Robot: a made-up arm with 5 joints.
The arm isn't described. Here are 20 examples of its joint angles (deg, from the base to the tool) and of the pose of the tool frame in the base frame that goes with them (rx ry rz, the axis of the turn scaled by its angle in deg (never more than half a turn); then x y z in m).
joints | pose
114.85 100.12 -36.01 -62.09 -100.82 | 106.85 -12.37 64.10 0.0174 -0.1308 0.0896
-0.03 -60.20 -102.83 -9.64 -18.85 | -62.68 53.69 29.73 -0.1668 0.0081 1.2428
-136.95 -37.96 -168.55 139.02 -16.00 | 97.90 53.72 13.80 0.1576 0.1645 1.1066
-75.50 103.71 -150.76 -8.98 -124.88 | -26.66 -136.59 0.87 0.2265 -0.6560 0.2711
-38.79 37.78 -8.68 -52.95 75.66 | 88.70 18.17 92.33 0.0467 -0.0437 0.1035
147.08 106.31 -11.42 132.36 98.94 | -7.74 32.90 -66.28 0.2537 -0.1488 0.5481
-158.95 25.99 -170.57 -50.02 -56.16 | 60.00 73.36 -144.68 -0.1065 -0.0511 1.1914
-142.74 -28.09 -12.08 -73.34 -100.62 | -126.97 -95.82 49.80 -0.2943 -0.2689 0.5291
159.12 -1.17 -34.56 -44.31 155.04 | -61.67 -29.59 -51.53 -0.4817 0.1615 0.3948
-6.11 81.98 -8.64 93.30 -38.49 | -51.61 47.45 -2.74 -0.4197 0.0648 0.3988
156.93 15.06 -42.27 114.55 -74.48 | 18.78 -13.37 118.35 -0.2503 0.0843 0.1793
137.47 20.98 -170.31 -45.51 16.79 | 59.35 96.74 -128.50 -0.0575 0.0893 1.2166
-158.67 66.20 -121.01 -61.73 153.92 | -57.06 -17.00 4.63 -0.6078 -0.2596 0.5005
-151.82 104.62 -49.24 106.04 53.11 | -32.77 90.95 -45.95 0.2592 0.1726 0.2275
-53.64 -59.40 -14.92 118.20 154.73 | 107.63 -49.30 -20.54 0.2279 -0.2442 0.4872
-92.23 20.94 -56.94 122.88 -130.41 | 40.07 -39.82 -125.33 0.0404 -0.3156 0.2518
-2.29 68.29 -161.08 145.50 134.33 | 133.44 20.68 12.24 0.5471 0.0083 0.6048
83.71 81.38 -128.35 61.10 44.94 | -18.67 -114.60 -47.70 0.0888 0.6197 0.1766
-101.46 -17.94 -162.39 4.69 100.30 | -67.74 34.95 40.61 0.0326 0.1806 1.2747
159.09 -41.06 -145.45 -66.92 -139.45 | -14.25 56.46 99.46 0.3208 -0.1676 1.0708
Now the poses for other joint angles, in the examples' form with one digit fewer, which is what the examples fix.
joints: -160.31 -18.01 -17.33 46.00 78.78
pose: 63.9 -91.7 -0.9 -0.362 -0.105 0.235
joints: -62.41 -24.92 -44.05 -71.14 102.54
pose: -43.3 -0.6 81.1 0.221 -0.412 0.730
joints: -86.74 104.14 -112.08 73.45 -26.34
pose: -85.6 -5.1 -113.1 0.016 -0.239 -0.110
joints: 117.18 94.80 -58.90 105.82 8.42
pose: -56.5 -89.4 109.8 0.108 -0.163 0.101
